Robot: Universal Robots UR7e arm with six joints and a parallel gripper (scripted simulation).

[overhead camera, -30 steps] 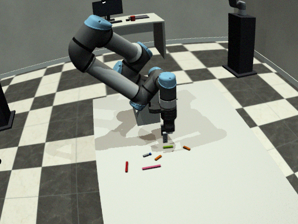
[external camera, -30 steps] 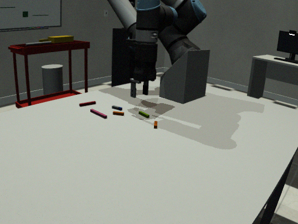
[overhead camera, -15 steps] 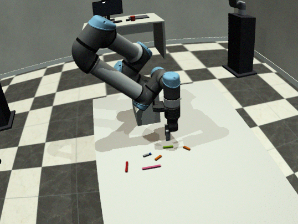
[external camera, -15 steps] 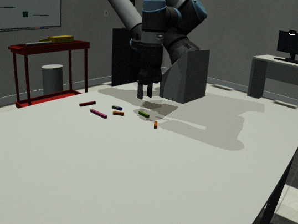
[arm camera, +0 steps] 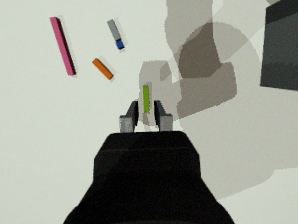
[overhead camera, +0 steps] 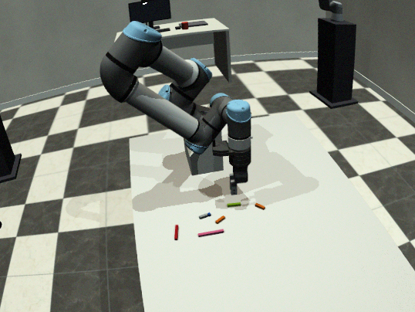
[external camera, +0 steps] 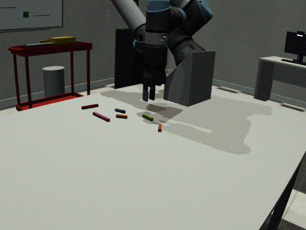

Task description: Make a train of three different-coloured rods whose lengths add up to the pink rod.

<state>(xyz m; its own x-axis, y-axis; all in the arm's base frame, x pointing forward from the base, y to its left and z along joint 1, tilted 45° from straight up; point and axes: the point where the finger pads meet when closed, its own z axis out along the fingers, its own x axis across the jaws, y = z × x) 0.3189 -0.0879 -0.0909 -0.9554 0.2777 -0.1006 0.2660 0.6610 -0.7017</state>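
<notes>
The lime rod lies 80 mm below my hand. The rest, counted from my hand: grey rod: 120 mm to the right, 80 mm below, 20 mm ahead; then pink rod: 130 mm to the right, 110 mm ahead, 80 mm below; then blue rod: 100 mm to the right, 80 mm below, 10 mm ahead.
</notes>
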